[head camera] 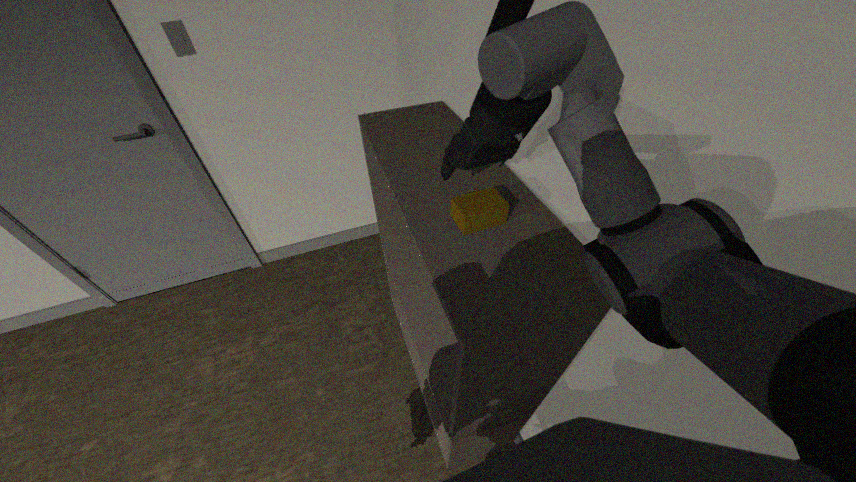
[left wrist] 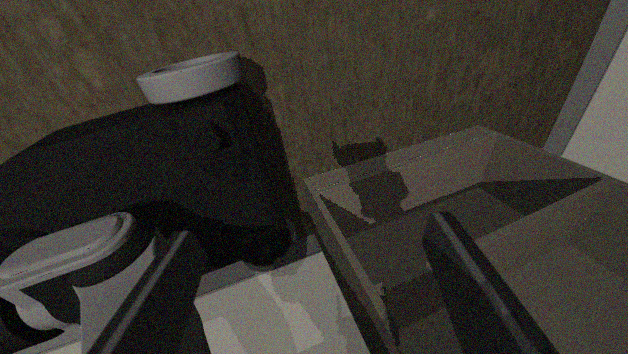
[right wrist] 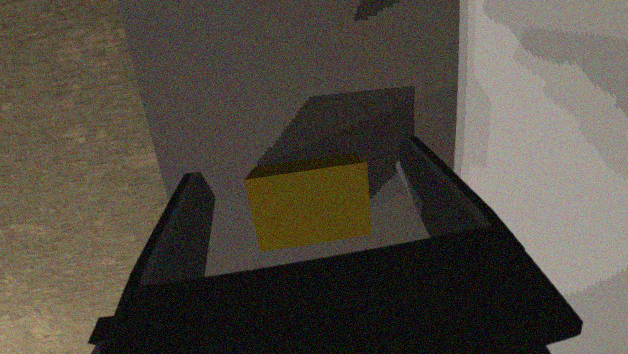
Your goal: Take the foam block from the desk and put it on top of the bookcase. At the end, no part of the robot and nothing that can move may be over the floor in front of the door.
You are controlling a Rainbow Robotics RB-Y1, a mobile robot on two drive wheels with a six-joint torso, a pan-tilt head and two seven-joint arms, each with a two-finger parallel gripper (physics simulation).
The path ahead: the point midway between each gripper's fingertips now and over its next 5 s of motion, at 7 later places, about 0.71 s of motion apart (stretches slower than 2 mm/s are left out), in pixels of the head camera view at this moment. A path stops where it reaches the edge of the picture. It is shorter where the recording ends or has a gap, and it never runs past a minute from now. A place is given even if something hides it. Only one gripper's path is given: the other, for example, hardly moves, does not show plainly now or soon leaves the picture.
My right gripper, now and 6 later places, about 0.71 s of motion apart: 471,168; 492,159; 521,178; 530,186; 567,225; 725,370; 749,402
